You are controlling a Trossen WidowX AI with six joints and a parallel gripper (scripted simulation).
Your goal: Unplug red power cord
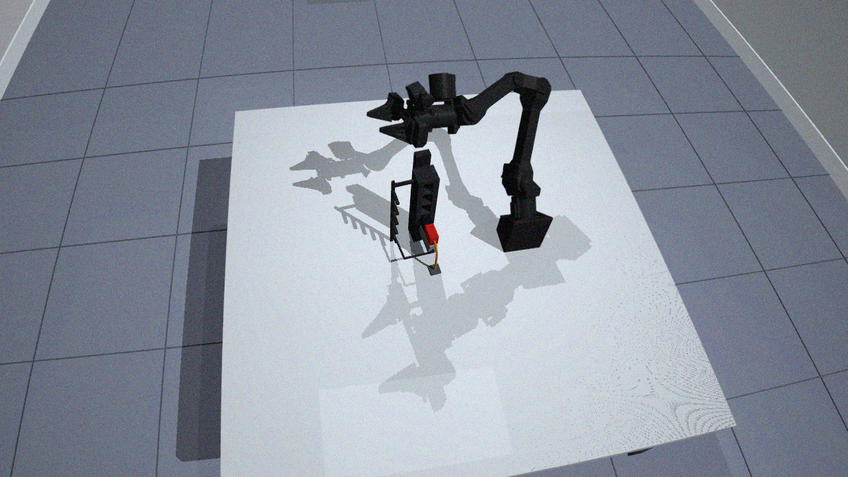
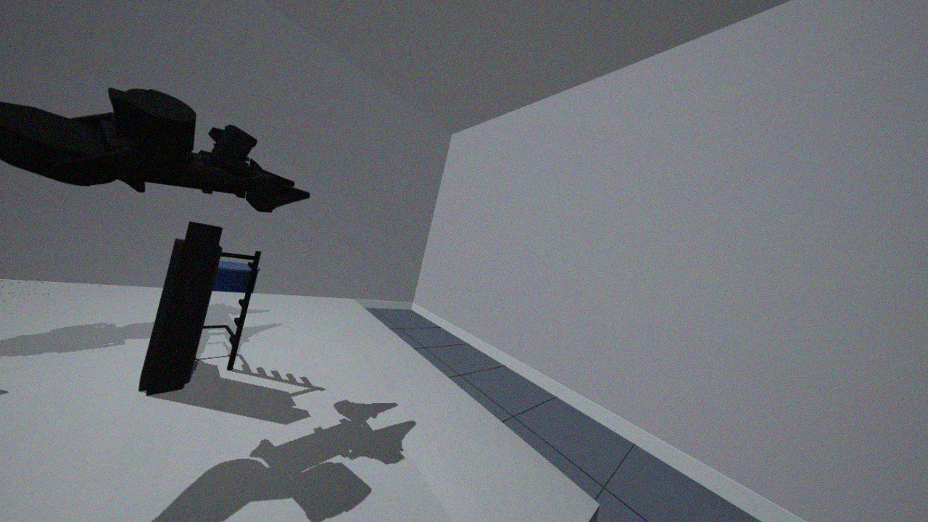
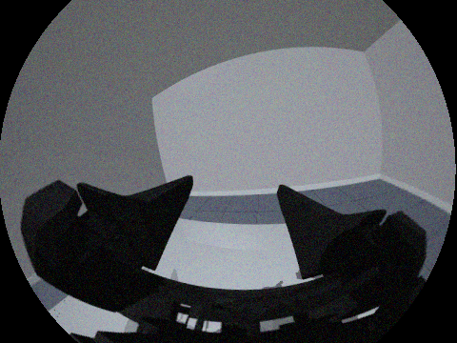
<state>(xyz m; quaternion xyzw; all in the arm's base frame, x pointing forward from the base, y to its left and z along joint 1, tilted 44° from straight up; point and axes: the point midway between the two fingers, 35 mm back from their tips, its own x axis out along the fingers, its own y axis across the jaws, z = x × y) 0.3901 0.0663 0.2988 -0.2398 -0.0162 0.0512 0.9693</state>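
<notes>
The red plug is 31 cm below my gripper tip, 12 cm to the left of it and 12 cm behind it.
</notes>
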